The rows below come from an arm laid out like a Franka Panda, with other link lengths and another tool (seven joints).
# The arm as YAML. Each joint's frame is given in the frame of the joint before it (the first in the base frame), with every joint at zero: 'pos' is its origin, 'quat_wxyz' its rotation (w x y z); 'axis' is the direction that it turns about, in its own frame. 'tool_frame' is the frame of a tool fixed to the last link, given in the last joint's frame.
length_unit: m
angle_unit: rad
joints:
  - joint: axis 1
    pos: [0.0, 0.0, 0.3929]
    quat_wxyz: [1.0, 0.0, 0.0, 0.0]
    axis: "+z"
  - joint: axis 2
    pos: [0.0, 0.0, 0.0]
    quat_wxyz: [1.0, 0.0, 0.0, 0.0]
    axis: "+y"
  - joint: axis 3
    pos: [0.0, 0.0, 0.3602]
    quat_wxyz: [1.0, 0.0, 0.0, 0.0]
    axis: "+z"
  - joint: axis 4
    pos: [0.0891, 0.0, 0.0]
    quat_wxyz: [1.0, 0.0, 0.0, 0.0]
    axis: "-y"
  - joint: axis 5
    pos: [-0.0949, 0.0, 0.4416]
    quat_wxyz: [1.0, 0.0, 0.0, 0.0]
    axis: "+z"
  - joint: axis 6
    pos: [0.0, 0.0, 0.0]
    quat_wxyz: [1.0, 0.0, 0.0, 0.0]
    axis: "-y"
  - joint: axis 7
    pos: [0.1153, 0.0, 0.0]
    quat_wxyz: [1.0, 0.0, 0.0, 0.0]
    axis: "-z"
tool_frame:
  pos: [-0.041, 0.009, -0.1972]
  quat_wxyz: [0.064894, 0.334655, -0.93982, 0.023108]
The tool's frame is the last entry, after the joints.
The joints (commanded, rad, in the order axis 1, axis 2, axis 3, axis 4, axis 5, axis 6, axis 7), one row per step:
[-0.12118 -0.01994 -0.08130 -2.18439 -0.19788 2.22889 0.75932]
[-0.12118 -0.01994 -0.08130 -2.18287 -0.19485 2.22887 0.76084]
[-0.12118 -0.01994 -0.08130 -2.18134 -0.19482 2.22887 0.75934]
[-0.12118 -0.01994 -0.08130 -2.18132 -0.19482 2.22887 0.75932]
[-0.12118 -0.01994 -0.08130 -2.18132 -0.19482 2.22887 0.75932]
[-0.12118 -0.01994 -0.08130 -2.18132 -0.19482 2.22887 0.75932]
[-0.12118 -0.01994 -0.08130 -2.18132 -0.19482 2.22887 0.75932]
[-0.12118 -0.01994 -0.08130 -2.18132 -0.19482 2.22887 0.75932]
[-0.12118 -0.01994 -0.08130 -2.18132 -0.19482 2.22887 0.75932]
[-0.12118 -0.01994 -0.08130 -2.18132 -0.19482 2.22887 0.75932]
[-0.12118 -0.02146 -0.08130 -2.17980 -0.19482 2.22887 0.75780]
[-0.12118 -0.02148 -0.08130 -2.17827 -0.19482 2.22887 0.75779]
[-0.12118 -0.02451 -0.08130 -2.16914 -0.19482 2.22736 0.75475]
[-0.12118 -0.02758 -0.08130 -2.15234 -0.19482 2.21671 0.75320]
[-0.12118 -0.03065 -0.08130 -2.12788 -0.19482 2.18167 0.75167]
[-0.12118 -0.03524 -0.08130 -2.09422 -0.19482 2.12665 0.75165]
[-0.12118 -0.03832 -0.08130 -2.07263 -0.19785 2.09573 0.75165]
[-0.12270 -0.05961 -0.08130 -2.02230 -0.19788 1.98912 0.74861]
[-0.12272 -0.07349 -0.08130 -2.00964 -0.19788 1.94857 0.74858]
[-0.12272 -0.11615 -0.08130 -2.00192 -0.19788 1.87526 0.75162]
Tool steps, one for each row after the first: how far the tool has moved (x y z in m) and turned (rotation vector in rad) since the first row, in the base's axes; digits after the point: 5 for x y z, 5 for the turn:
[0.00068 0.00022 0.00082 0.00222 -0.00222 -0.00320]
[0.00117 0.00008 0.00163 0.00188 -0.00348 -0.00174]
[0.00117 0.00008 0.00164 0.00187 -0.00350 -0.00172]
[0.00117 0.00008 0.00164 0.00187 -0.00350 -0.00172]
[0.00117 0.00008 0.00164 0.00187 -0.00350 -0.00172]
[0.00117 0.00008 0.00164 0.00187 -0.00350 -0.00172]
[0.00117 0.00008 0.00164 0.00187 -0.00350 -0.00172]
[0.00117 0.00008 0.00164 0.00187 -0.00350 -0.00172]
[0.00117 0.00008 0.00164 0.00187 -0.00350 -0.00172]
[0.00165 -0.00006 0.00335 0.00132 -0.00624 -0.00022]
[0.00219 -0.00017 0.00416 0.00101 -0.00776 -0.00021]
[0.00496 -0.00089 0.01064 -0.00120 -0.01772 0.00254]
[0.00856 -0.00210 0.02029 -0.00404 -0.02650 0.00233]
[0.00987 -0.00376 0.03152 -0.00598 -0.01885 -0.00192]
[0.00989 -0.00582 0.04669 -0.00761 -0.00241 -0.01109]
[0.01030 -0.00744 0.05704 -0.01161 0.00420 -0.01501]
[0.00225 -0.01067 0.08682 -0.01206 0.03862 -0.03217]
[-0.00358 -0.01090 0.09826 -0.01123 0.05208 -0.03932]
[-0.02062 -0.00991 0.12110 -0.00825 0.07327 -0.05520]

